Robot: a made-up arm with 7 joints. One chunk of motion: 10 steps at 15 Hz.
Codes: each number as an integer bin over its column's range. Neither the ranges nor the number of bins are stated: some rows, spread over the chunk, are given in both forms.
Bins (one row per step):
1: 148 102 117 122 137 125
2: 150 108 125 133 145 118
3: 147 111 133 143 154 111
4: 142 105 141 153 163 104
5: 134 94 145 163 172 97
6: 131 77 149 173 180 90
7: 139 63 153 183 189 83
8: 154 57 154 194 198 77
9: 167 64 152 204 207 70
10: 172 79 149 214 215 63
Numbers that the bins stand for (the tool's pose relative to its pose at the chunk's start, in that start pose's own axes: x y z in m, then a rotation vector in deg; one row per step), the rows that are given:
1: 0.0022 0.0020 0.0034 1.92 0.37 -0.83
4: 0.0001 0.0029 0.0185 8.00 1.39 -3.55
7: -0.0009 -0.0102 0.0260 13.89 2.42 -6.27
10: 0.0107 -0.0052 0.0235 19.97 3.44 -8.86
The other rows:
2: 0.0029 0.0039 0.0084 4.08 0.68 -1.74
3: 0.0019 0.0048 0.0135 6.04 1.04 -2.64
5: -0.0027 -0.0005 0.0210 9.97 1.75 -4.46
6: -0.0038 -0.0058 0.0235 11.93 2.06 -5.37
8: 0.0044 -0.0121 0.0266 16.05 2.77 -7.05
9: 0.0089 -0.0099 0.0254 18.01 3.13 -7.96

